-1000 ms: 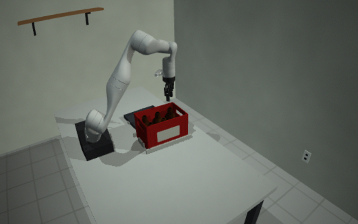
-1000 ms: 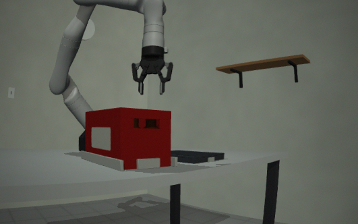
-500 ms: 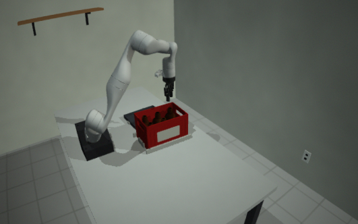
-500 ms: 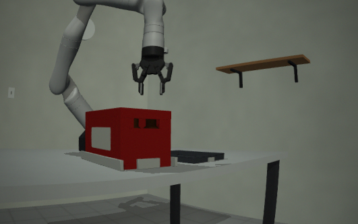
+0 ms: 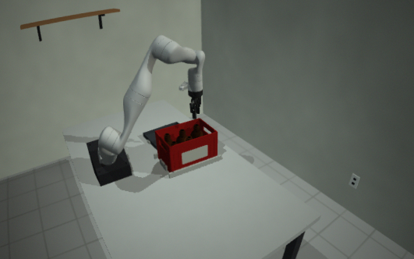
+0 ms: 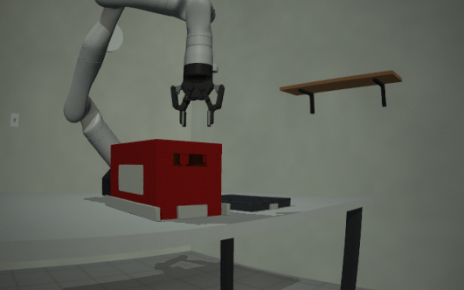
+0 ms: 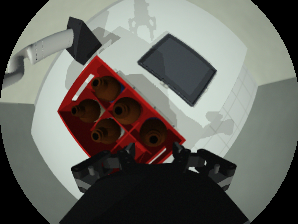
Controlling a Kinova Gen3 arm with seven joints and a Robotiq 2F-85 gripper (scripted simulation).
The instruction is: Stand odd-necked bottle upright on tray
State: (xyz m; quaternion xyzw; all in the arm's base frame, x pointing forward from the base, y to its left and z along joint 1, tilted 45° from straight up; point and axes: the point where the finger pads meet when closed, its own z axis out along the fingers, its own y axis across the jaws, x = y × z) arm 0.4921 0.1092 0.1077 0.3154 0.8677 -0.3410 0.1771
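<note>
Right now my hand is 150 mm above the red crate, 90 mm past it and 50 mm to the left of it. From my hand the other things lie so: dark tray (230 mm to the left, 220 mm below, 100 mm behind).
</note>
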